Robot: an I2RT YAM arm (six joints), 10 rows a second.
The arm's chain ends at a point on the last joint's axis. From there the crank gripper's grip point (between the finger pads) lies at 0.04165 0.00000 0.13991 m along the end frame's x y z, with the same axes.
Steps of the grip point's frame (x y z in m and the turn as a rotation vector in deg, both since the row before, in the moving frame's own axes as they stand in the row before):
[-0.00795 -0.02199 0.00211 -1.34 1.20 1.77]
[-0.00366 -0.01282 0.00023 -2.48 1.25 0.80]
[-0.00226 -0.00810 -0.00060 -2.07 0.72 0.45]
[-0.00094 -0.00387 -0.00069 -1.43 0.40 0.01]
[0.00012 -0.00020 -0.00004 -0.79 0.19 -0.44]
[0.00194 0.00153 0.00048 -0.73 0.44 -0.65]
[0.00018 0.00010 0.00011 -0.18 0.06 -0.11]
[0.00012 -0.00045 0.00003 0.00 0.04 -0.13]
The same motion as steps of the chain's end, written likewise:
[-0.01080 -0.02658 0.00307 -1.34 1.20 1.77]
[-0.00665 -0.01946 0.00132 -2.48 1.25 0.80]
[-0.00399 -0.01348 0.00003 -2.07 0.72 0.45]
[-0.00192 -0.00737 -0.00035 -1.43 0.40 0.01]
[-0.00035 -0.00181 0.00011 -0.79 0.19 -0.44]
[0.00086 0.00023 0.00081 -0.73 0.44 -0.65]
[0.00003 -0.00026 0.00015 -0.18 0.06 -0.11]
[0.00002 -0.00036 0.00006 0.00 0.04 -0.13]

